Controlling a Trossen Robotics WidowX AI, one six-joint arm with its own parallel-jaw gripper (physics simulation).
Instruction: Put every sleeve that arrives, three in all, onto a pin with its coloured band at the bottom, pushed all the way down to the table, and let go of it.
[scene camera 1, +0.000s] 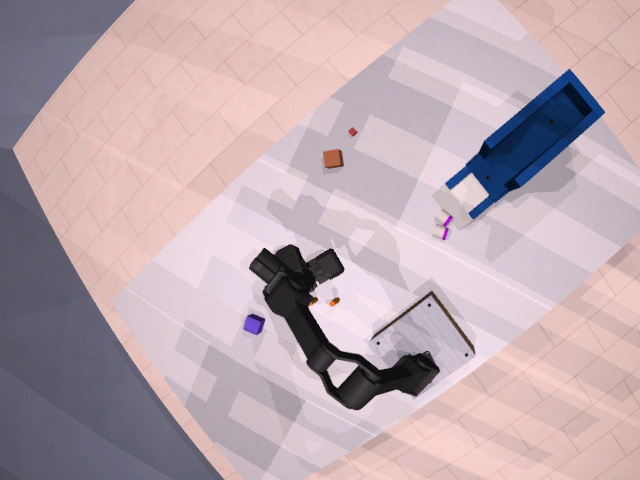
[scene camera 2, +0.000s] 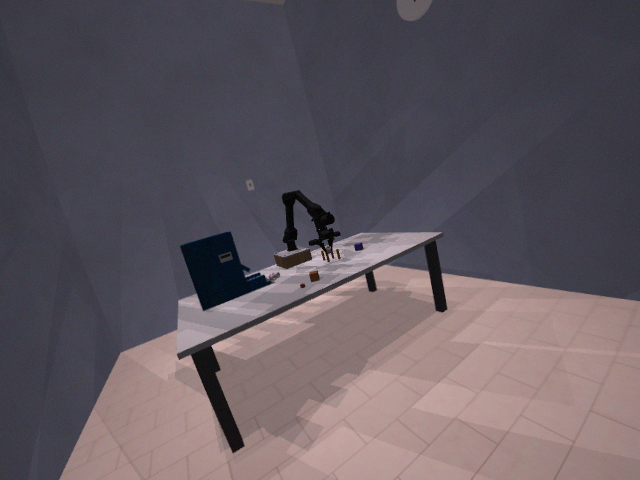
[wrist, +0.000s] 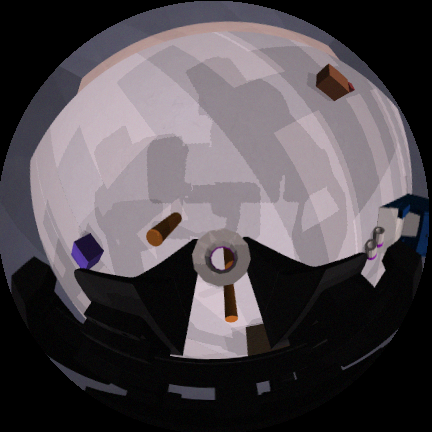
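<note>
My gripper (wrist: 220, 243) (scene camera 2: 329, 249) is shut on a pale grey sleeve (wrist: 201, 257), held upright among the pins. Its purple band shows at the lower end through the bore. Part of a brown pin shows through the bore, off to the right; whether it is inside the sleeve I cannot tell. Another pin (wrist: 164, 229) stands to the left and one (wrist: 230, 302) nearer the arm base. Scene camera 1 shows two orange-tipped pins (scene camera 1: 313, 301) (scene camera 1: 334, 301); the arm hides the sleeve there. Two white sleeves with purple bands, one (scene camera 1: 443, 217) (wrist: 378, 236) and another (scene camera 1: 440, 231) (wrist: 370, 249), lie by the chute.
The blue chute (scene camera 1: 559, 142) (scene camera 2: 211, 271) has a pale ramp (scene camera 1: 469, 194). A purple cube (scene camera 1: 253, 324) (scene camera 2: 358, 246) (wrist: 87, 251), an orange-brown block (scene camera 1: 332, 158) (scene camera 2: 313, 275) (wrist: 332, 82) and a small red cube (scene camera 1: 352, 131) (scene camera 2: 302, 285) stand on the table. The arm's base box (scene camera 1: 447, 330) (scene camera 2: 293, 258) is beyond the pins.
</note>
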